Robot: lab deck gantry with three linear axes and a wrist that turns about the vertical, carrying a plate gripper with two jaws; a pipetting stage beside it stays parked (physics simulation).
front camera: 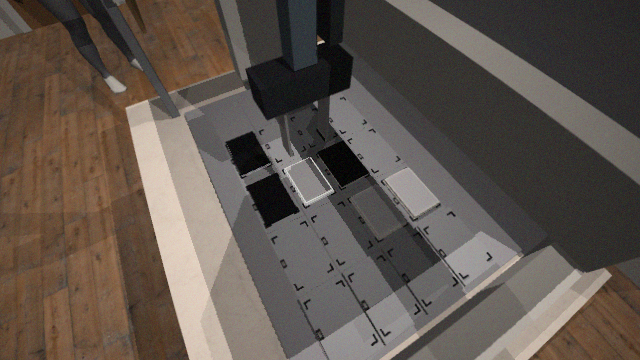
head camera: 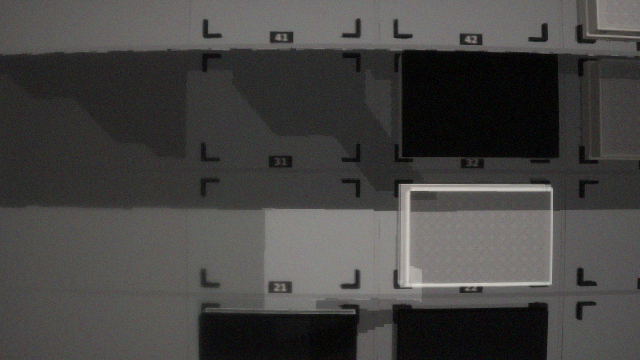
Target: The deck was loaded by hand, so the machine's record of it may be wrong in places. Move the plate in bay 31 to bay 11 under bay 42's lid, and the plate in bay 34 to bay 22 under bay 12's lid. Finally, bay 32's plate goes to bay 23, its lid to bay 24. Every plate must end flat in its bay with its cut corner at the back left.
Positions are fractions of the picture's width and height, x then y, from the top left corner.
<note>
In view: the gripper (front camera: 0.48,0.40), a black lid (head camera: 0.71,0.29), a black lid (front camera: 0.42,0.54) and a black lid (front camera: 0.39,0.43).
</note>
